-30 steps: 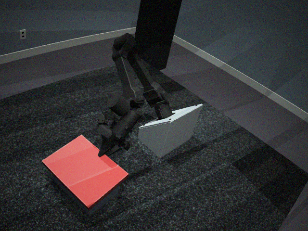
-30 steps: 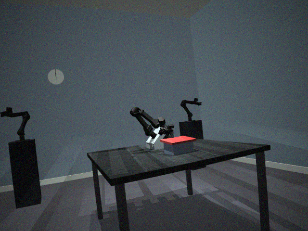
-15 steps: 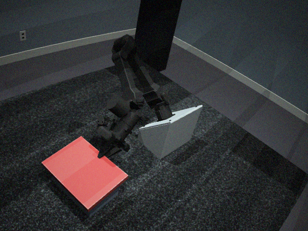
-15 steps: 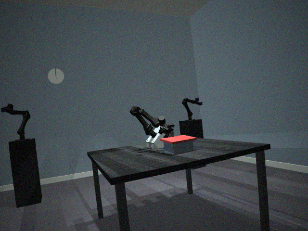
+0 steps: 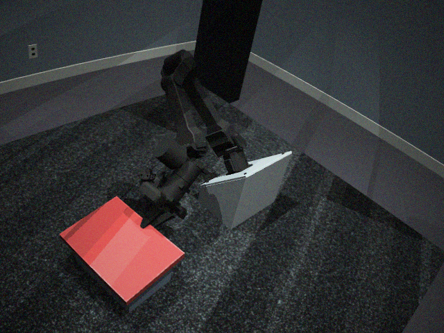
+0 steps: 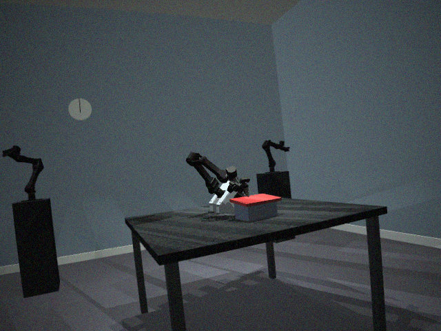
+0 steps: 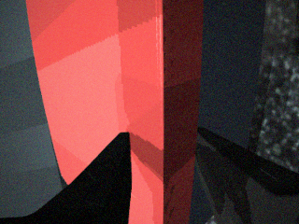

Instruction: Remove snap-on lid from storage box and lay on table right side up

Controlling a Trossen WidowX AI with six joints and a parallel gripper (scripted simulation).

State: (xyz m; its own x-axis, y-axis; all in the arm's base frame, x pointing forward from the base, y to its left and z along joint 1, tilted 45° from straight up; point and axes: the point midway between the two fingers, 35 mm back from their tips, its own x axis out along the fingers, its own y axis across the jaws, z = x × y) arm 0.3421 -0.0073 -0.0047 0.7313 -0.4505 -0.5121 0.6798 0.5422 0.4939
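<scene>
Right now the red lid is 8 cm ahead of my gripper tip. From my gripper tip the other things lie so: storage box (7 cm ahead, 6 cm below).
</scene>
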